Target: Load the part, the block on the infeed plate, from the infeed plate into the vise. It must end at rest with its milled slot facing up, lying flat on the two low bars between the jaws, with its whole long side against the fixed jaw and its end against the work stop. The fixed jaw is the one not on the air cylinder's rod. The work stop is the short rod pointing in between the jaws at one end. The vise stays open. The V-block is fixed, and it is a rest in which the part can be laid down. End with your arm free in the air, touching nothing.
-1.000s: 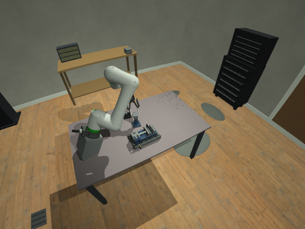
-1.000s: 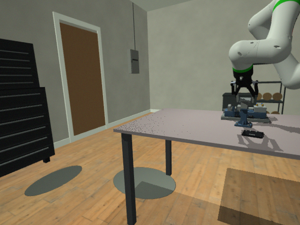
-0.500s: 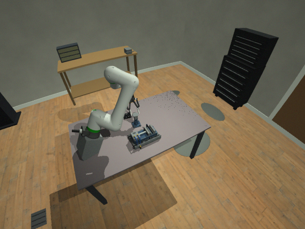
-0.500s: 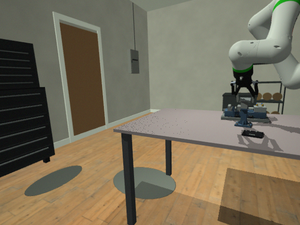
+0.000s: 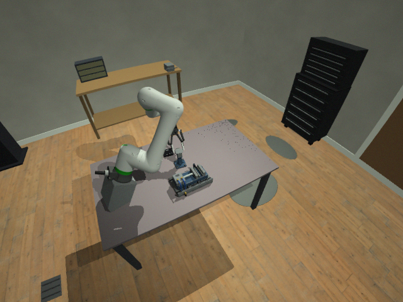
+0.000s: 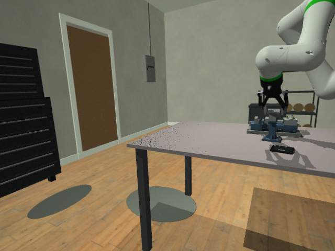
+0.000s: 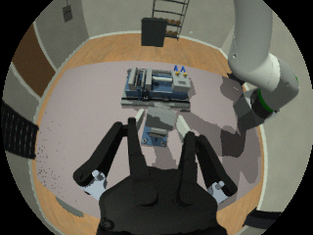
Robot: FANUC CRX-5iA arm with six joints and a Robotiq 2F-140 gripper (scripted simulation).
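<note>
Now: hand 2 cm to the left of the part and 2 cm above it. The rest, counted from my hand: air cylinder: 9 cm behind, 23 cm to the right, 10 cm below; vise: 1 cm ahead, 22 cm to the right, 14 cm below; black infeed plate: 5 cm behind, 17 cm to the left, 17 cm below.
</note>
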